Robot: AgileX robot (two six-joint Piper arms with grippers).
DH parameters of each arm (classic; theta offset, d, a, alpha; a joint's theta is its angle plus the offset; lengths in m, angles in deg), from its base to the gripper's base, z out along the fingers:
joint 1: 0 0.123 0 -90
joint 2: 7.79 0 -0.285 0
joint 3: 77.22 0 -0.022 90
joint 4: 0 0.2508 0 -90
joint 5: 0 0 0.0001 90
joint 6: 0 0.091 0 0
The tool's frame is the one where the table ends.
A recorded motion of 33 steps. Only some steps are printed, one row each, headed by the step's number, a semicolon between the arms.
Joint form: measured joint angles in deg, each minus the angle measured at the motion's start. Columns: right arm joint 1, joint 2, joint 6, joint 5, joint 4, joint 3; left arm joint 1, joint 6, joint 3, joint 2, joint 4, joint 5.
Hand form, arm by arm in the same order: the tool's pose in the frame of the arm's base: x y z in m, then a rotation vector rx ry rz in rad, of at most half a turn. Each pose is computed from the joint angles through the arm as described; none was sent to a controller.
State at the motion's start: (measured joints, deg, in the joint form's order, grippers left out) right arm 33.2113 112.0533 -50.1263 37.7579 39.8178 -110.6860; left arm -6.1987 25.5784 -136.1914 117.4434 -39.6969 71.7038
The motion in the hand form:
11: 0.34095 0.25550 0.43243 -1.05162 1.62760 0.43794; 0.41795 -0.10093 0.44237 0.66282 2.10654 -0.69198
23: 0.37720 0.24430 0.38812 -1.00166 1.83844 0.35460; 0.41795 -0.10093 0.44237 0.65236 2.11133 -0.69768
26: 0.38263 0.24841 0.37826 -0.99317 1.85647 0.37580; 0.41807 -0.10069 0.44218 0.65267 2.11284 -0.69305
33: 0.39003 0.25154 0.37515 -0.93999 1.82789 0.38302; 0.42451 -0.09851 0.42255 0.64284 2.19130 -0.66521
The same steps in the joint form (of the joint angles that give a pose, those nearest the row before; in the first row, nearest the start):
11: 0.00 -8.57 4.87 -1.17 -9.98 0.00; 0.00 0.10 0.00 -2.04 0.11 0.41
23: -2.90 -3.62 14.15 1.09 -18.73 0.00; 0.00 -0.50 0.00 -2.04 0.11 0.41
26: -2.90 -2.23 14.15 0.52 -17.57 0.00; 0.00 -0.49 0.00 -2.04 0.33 0.41
33: -2.90 -1.16 14.27 -3.46 -16.49 0.00; 0.00 -0.62 3.38 -1.84 2.73 0.42

